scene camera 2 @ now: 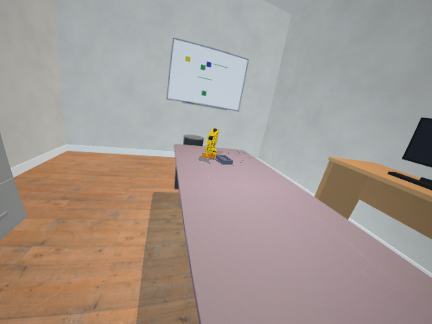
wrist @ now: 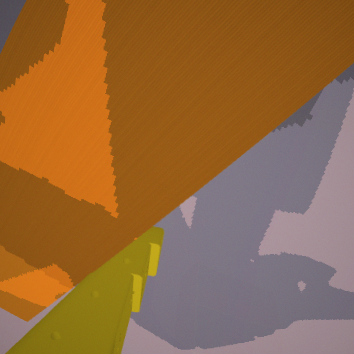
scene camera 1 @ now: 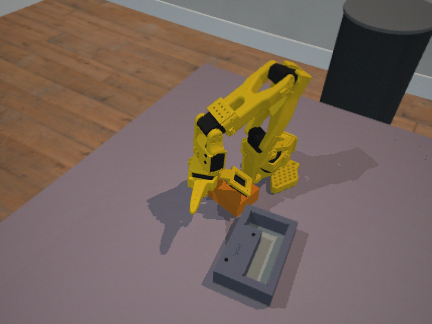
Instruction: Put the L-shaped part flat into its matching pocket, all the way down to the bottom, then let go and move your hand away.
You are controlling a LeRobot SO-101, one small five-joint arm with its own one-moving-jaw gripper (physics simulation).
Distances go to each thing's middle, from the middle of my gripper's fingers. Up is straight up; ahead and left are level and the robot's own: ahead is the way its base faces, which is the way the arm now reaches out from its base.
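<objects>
Orange L-shaped part [scene camera 1: 230, 199]: my hand 8 cm above it, 8 cm past it. Grey pocket block [scene camera 1: 251, 263]: 1 cm ahead of my hand, 8 cm below, 11 cm to the left.
</objects>
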